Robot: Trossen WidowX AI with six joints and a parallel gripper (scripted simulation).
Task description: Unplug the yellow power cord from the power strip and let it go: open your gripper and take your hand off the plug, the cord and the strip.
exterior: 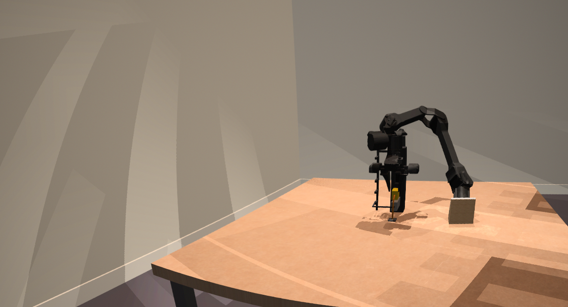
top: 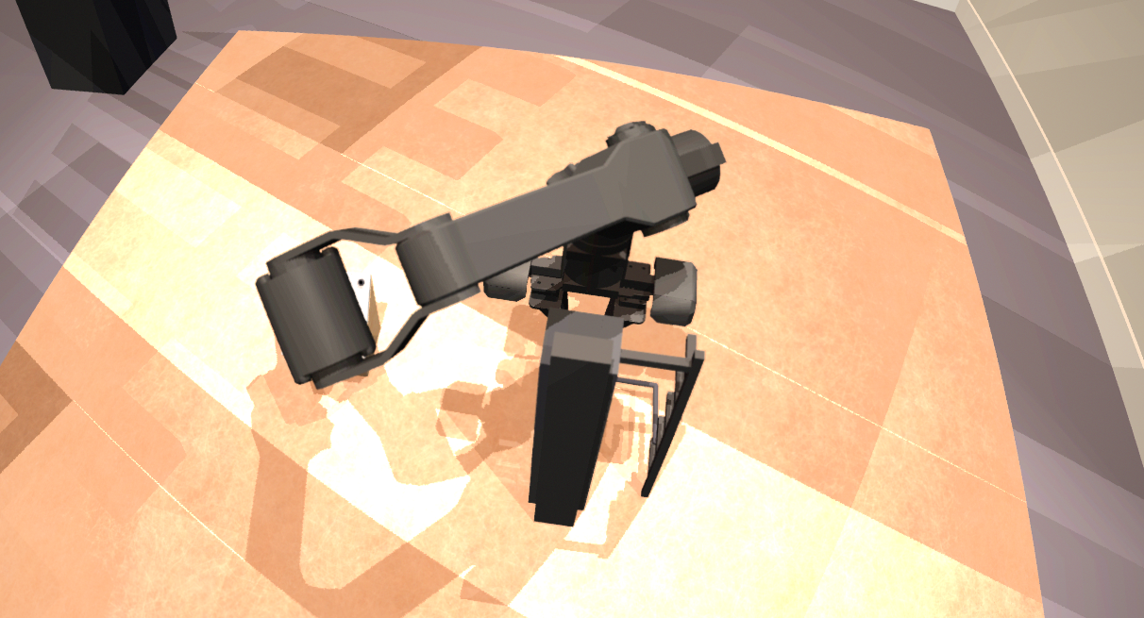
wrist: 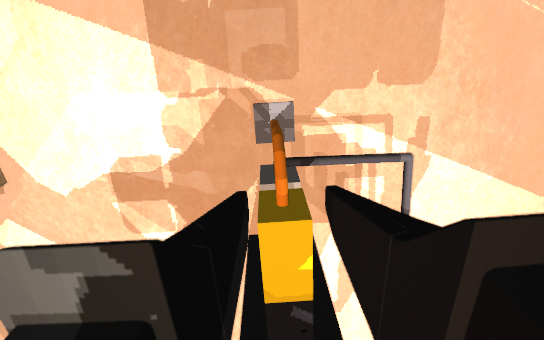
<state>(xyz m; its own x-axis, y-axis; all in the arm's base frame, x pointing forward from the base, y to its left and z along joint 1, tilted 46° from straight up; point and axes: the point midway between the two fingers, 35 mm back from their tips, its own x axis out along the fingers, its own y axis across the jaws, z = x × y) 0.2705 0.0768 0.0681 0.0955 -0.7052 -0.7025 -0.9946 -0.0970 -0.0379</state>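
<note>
My gripper tip is now 5 cm to the left of the yellow plug and 1 cm above it. Also, from my gripper tip: dark tower: 1 cm ahead, 15 cm to the right, 4 cm above; pad: 1 cm to the left, 10 cm below.
</note>
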